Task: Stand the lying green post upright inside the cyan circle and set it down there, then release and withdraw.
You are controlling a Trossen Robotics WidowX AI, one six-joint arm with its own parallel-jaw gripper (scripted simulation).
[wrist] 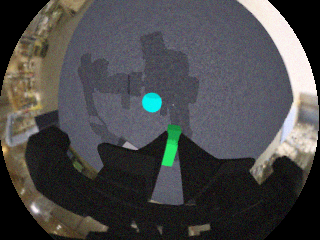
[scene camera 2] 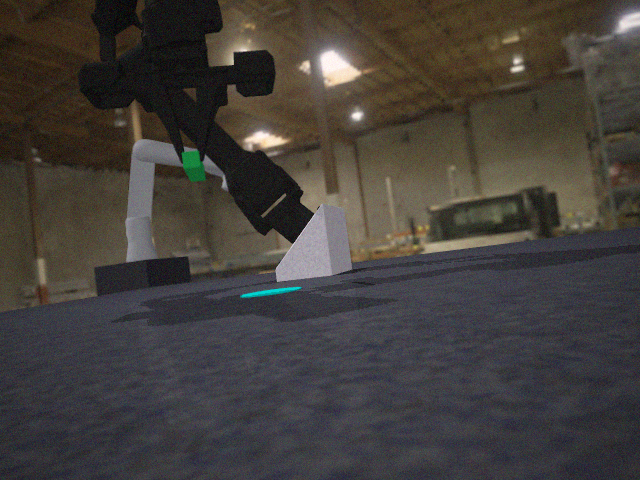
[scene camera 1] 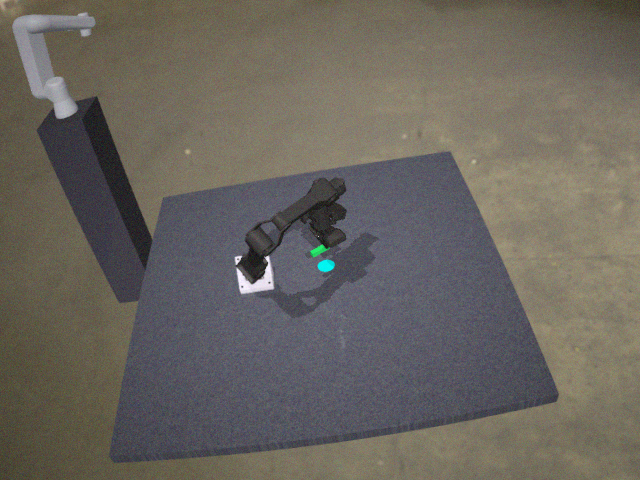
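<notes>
Green post, carried by my gripper. My gripper visible in scene camera 1, also in the wrist view.
</notes>
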